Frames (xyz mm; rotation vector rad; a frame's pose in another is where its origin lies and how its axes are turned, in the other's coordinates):
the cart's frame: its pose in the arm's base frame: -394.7 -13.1 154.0 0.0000 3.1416 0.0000
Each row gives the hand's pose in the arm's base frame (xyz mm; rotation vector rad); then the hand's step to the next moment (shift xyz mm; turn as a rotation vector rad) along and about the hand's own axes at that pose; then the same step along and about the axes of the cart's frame.
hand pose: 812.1 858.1 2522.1 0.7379 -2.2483 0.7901
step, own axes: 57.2 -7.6 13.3 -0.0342 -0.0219 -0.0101
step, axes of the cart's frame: 36.5 -30.7 -35.0 -0.0404 0.0023 0.0108
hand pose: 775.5 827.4 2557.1 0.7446 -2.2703 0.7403
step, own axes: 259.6 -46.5 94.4 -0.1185 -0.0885 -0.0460
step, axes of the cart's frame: 172.1 -174.7 -135.4 -0.1525 0.0068 0.0263
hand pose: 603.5 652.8 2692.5 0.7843 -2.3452 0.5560
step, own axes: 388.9 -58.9 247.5 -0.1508 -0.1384 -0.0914
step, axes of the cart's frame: 313.5 -332.8 -83.1 -0.2240 0.0076 0.0044
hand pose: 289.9 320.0 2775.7 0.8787 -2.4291 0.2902
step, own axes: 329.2 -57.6 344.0 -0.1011 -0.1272 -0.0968
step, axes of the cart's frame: 316.8 -344.8 103.8 -0.1870 -0.0082 -0.0273
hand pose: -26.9 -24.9 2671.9 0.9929 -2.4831 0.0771
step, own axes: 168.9 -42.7 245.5 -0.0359 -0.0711 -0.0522
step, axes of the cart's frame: 175.9 -192.8 150.0 -0.0907 -0.0181 -0.0226
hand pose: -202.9 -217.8 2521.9 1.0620 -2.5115 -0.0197
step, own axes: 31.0 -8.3 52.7 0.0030 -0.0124 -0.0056
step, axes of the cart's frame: 33.5 -34.9 38.3 -0.0087 -0.0101 -0.0041
